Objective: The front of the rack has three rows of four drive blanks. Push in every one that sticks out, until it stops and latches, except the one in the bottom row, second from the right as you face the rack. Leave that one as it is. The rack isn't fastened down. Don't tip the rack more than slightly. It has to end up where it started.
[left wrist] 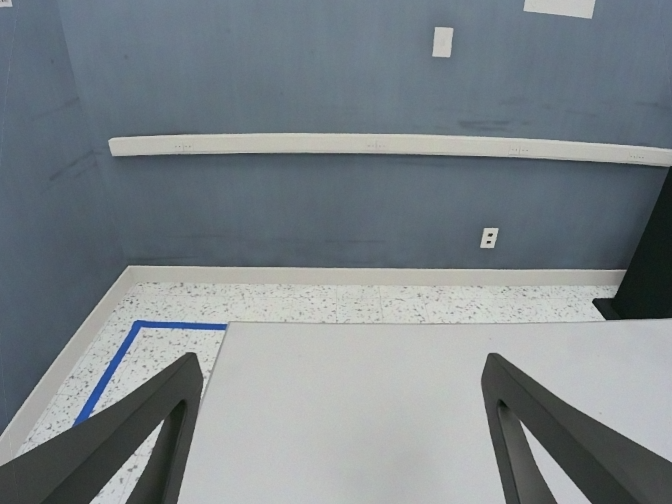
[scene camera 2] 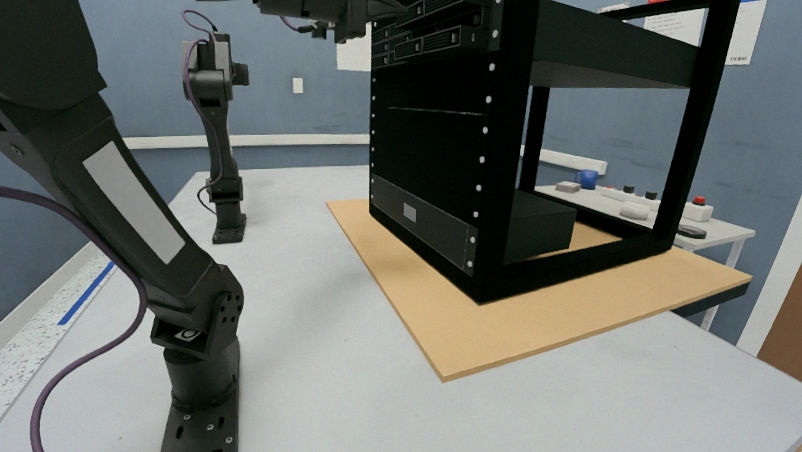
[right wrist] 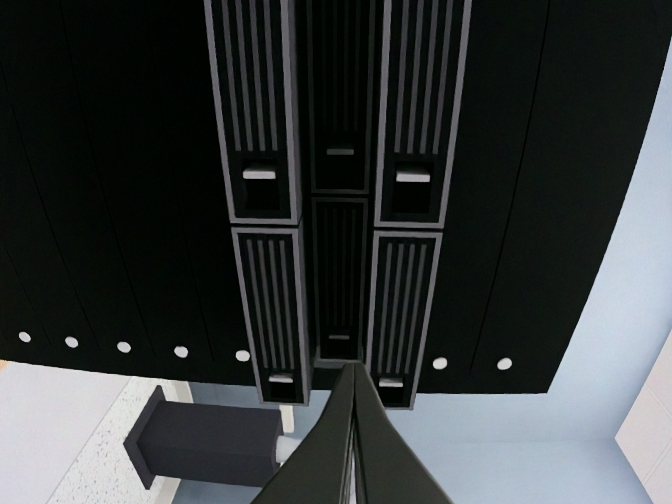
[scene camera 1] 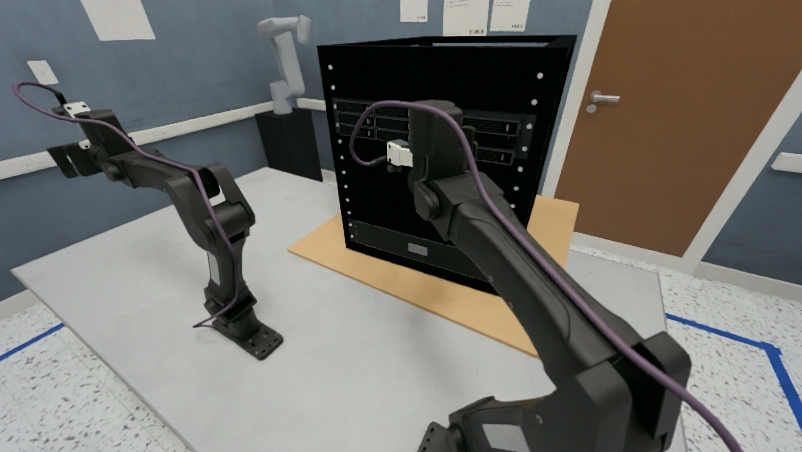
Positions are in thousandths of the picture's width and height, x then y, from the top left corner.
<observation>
black rack: scene camera 2 554, 404; right wrist 185, 519; scene camera 1 473, 483; not seen in the left wrist view (out of frame)
</observation>
